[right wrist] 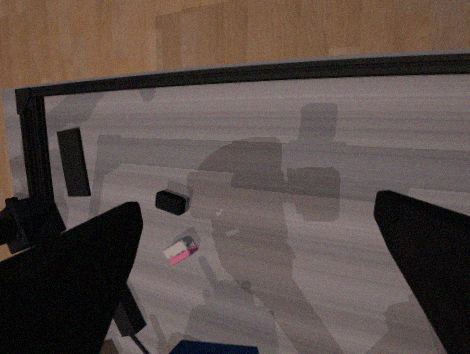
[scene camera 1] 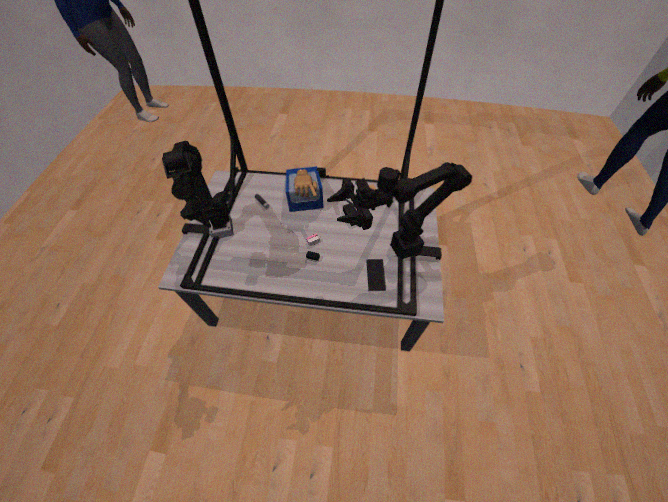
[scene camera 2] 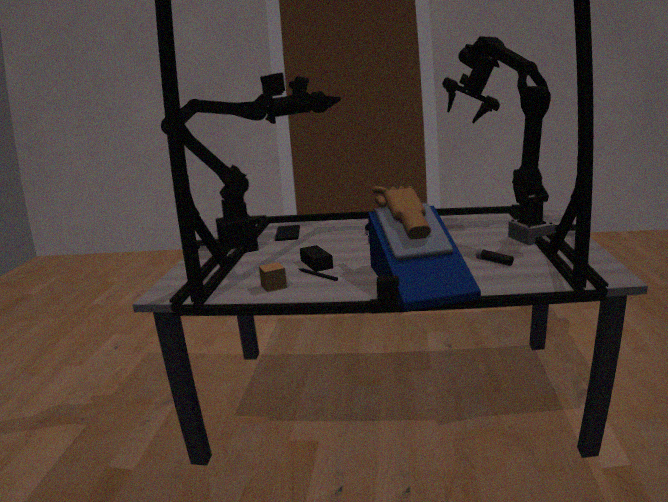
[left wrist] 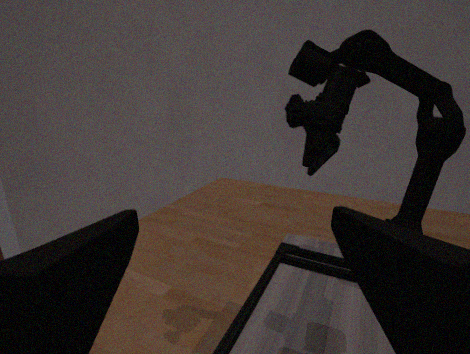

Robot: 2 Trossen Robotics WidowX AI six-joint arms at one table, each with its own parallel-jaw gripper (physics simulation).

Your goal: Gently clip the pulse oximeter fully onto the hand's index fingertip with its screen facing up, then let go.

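Pixels of known places: left gripper, between the fingertips: (scene camera 1: 331,209) (scene camera 2: 334,98) (left wrist: 236,218); right gripper, between the fingertips: (right wrist: 258,208) (scene camera 1: 219,224) (scene camera 2: 460,117) (left wrist: 307,171); left arm's base, origin of its link: (right wrist: 10,229) (scene camera 1: 408,237) (scene camera 2: 234,218); right arm's base, origin of its link: (scene camera 1: 219,223) (scene camera 2: 531,222).
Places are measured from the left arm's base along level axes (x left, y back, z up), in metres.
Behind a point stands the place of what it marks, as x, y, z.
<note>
A small white-and-pink block with a dark end (scene camera 1: 313,239) {-0.189, -0.373, -0.063} (right wrist: 181,250) {-0.197, -0.388, -0.064}, which looks like the pulse oximeter, lies on the table in front of the blue wedge (scene camera 1: 305,205) {-0.393, -0.342, -0.056} (scene camera 2: 438,286) {-0.655, -0.275, -0.061} (right wrist: 215,348) {-0.394, -0.346, -0.076}; it does not show in scene camera 2. The tan model hand (scene camera 1: 304,184) {-0.380, -0.338, 0.094} (scene camera 2: 406,206) {-0.459, -0.318, 0.068} rests on the wedge's grey pad (scene camera 2: 432,248) {-0.567, -0.318, -0.008}, with nothing visible on its fingers. My left gripper (scene camera 1: 334,209) {0.000, -0.350, 0.324} (scene camera 2: 339,99) {0.000, -0.350, 0.324} (left wrist: 236,218) {0.000, -0.350, 0.324} is open and empty, level above the table beside the hand. My right gripper (scene camera 2: 462,115) {-0.153, -0.711, 0.246} (right wrist: 258,208) {-0.153, -0.711, 0.246} is open and empty, high above the table, pointing down.
A small black block (scene camera 1: 312,255) {-0.109, -0.406, -0.064} (right wrist: 171,202) {-0.114, -0.415, -0.062} lies near the oximeter. A dark slab (scene camera 1: 375,274) {0.069, -0.184, -0.087} (scene camera 2: 287,232) {0.056, -0.177, -0.087} (right wrist: 74,162) {0.066, -0.191, -0.087}, larger black box (scene camera 2: 315,258) {-0.323, -0.128, -0.060}, pen (scene camera 2: 318,274) {-0.363, -0.118, -0.089}, wooden cube (scene camera 2: 272,276) {-0.392, 0.006, -0.059} and dark cylinder (scene camera 1: 261,201) {-0.518, -0.537, -0.072} (scene camera 2: 495,257) {-0.542, -0.526, -0.077} also lie on the table. Frame bars edge it.
</note>
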